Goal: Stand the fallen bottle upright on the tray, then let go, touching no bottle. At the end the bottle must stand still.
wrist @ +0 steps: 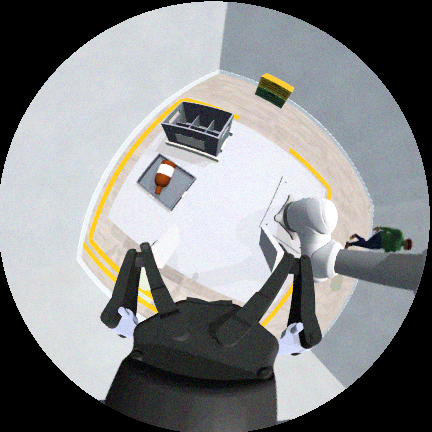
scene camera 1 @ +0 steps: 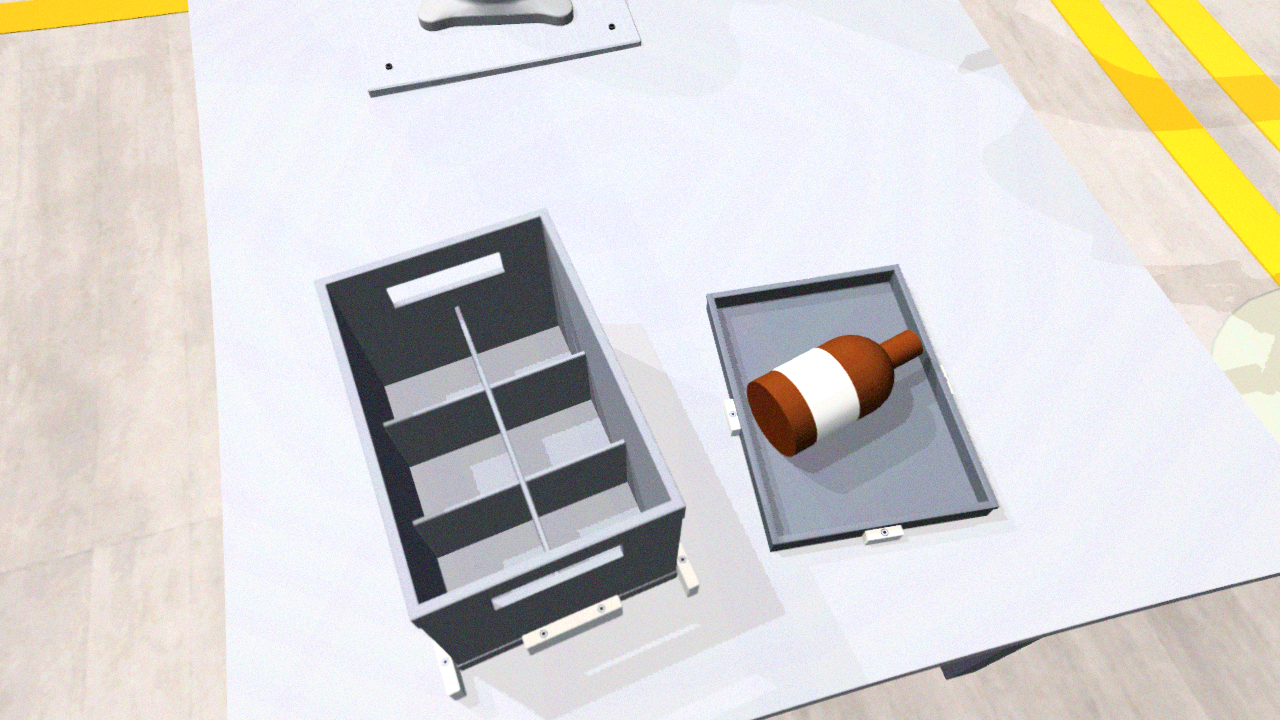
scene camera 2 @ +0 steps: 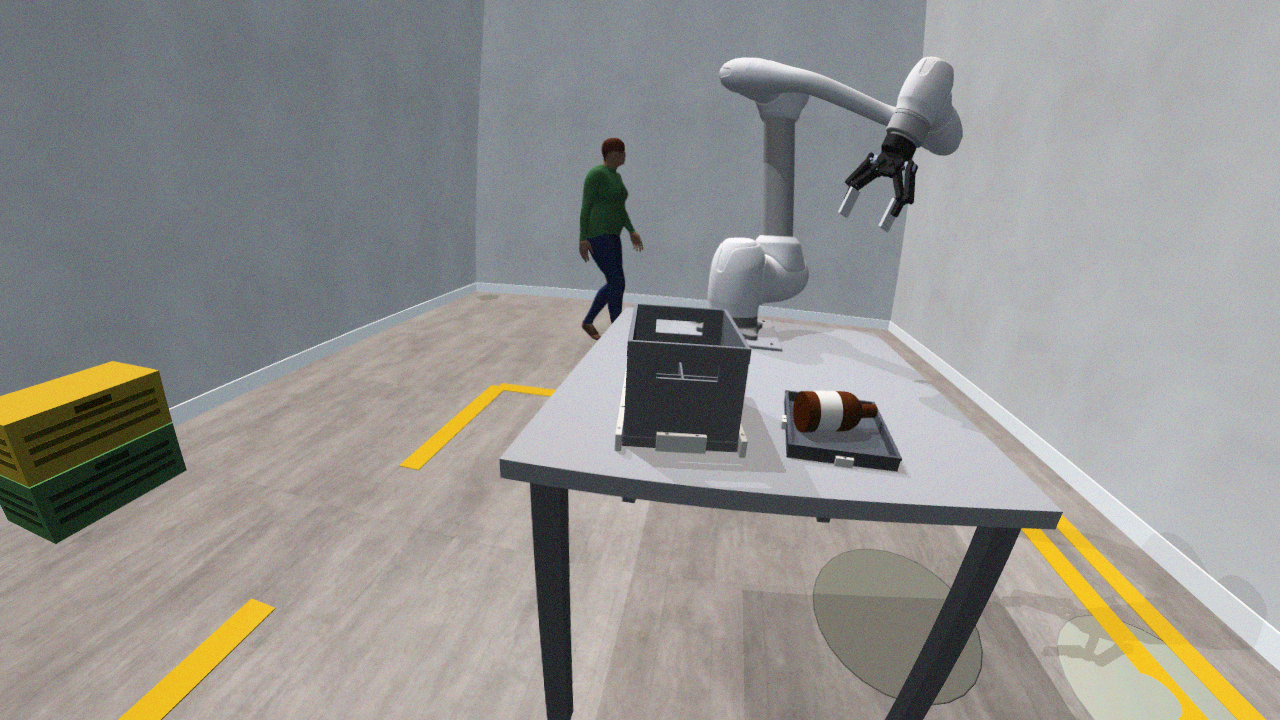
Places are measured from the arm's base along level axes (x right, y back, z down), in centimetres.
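Pixels of known places: gripper, fingertip midpoint: (wrist: 218, 234) (scene camera 2: 862, 221); arm's base, link origin: (wrist: 291, 216).
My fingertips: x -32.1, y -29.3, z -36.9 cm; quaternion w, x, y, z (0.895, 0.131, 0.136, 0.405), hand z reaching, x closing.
Ahead of a thing's pixels: the offset from my fingertips to its top centre.
A brown bottle @(dx +1.8, dy -31.7, dz +30.3 cm) (scene camera 1: 827, 394) (scene camera 2: 832, 411) (wrist: 164, 173) with a white label lies on its side in the grey tray @(dx +1.7, dy -32.0, dz +35.7 cm) (scene camera 1: 881, 523) (scene camera 2: 841, 457) (wrist: 185, 194). In scene camera 1 its base is at the tray's left side and its neck points right, reaching the right rim. My gripper (scene camera 2: 866, 214) (wrist: 218, 234) is open and empty. It hangs high above the table, behind the tray as scene camera 2 looks, well apart from the bottle. The gripper does not show in scene camera 1.
A dark crate @(dx +31.3, dy -36.4, dz +20.7 cm) (scene camera 1: 537, 582) (scene camera 2: 684, 407) (wrist: 190, 140) with dividers stands beside the tray, with tall walls. Small white blocks sit at the crate and tray edges. The arm's base (scene camera 2: 738, 277) stands at the table's back. A person (scene camera 2: 606, 201) walks behind the table.
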